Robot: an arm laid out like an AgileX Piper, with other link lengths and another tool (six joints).
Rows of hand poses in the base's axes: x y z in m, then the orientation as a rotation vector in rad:
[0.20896 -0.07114 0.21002 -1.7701 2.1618 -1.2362]
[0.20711 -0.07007 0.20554 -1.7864 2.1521 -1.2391]
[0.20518 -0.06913 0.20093 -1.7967 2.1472 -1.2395]
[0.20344 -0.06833 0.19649 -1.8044 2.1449 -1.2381]
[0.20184 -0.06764 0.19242 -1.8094 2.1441 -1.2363]
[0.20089 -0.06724 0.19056 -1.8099 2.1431 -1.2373]
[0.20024 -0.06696 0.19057 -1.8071 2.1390 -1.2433]
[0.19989 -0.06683 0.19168 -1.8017 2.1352 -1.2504]
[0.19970 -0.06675 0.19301 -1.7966 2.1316 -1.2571]
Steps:
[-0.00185 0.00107 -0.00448 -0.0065 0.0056 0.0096]
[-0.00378 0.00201 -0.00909 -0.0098 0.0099 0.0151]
[-0.00552 0.00281 -0.01353 -0.0113 0.0140 0.0186]
[-0.00712 0.00350 -0.01760 -0.0118 0.0171 0.0206]
[-0.00807 0.00390 -0.01946 -0.0125 0.0168 0.0212]
[-0.00872 0.00418 -0.01945 -0.0151 0.0123 0.0221]
[-0.00907 0.00431 -0.01834 -0.0176 0.0060 0.0221]
[-0.00926 0.00439 -0.01701 -0.0199 0.0002 0.0220]

